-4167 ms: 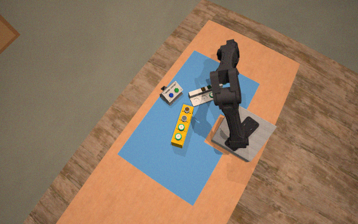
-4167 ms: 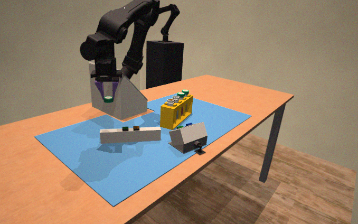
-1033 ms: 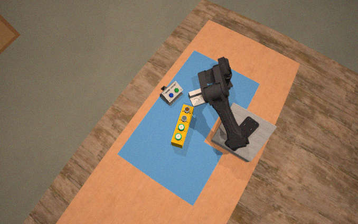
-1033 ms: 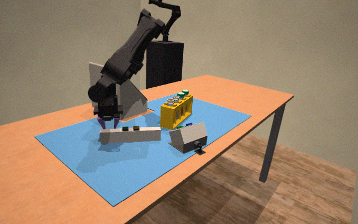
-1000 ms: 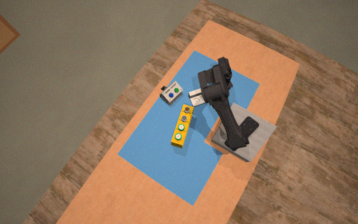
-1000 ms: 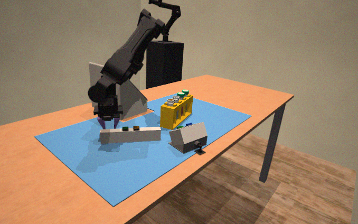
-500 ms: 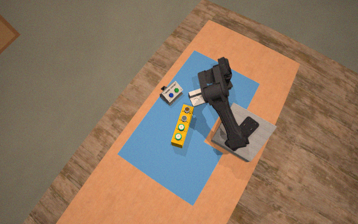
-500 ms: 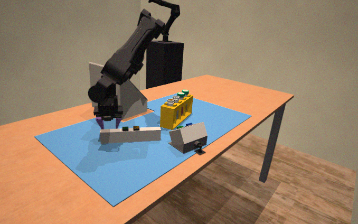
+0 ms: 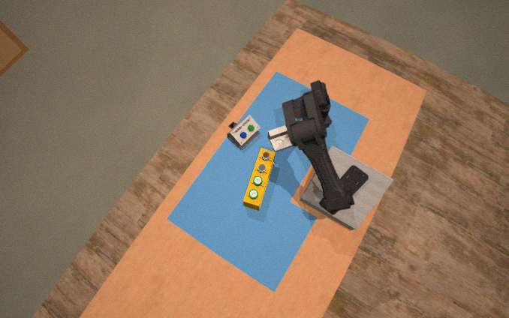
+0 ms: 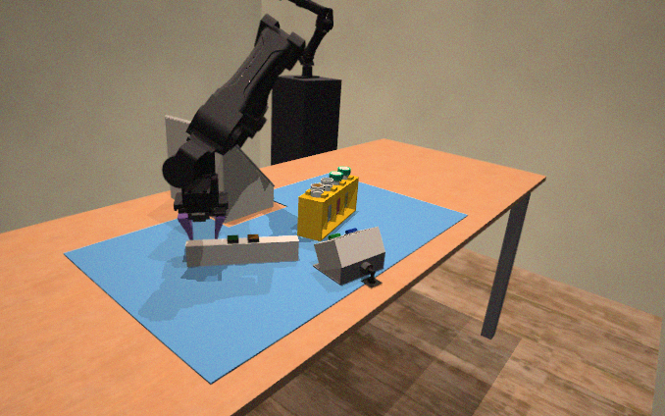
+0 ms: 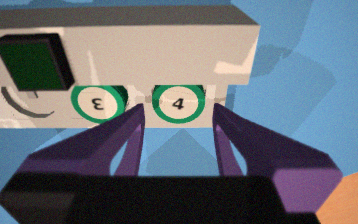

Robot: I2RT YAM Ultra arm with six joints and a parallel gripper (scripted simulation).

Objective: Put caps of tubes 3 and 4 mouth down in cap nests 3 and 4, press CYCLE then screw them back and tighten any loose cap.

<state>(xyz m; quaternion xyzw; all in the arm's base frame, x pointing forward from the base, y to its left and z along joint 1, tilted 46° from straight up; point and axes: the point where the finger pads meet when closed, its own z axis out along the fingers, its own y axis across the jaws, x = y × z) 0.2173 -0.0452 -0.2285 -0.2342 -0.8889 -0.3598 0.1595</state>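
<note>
The cap 4 lies 2 cm below my hand. From my hand the other things lie so: green key (21 cm ahead, 17 cm to the left, 4 cm above); cap 3 (3 cm ahead, 4 cm to the left, 2 cm below); blue key (21 cm ahead, 21 cm to the left, 4 cm above).
</note>
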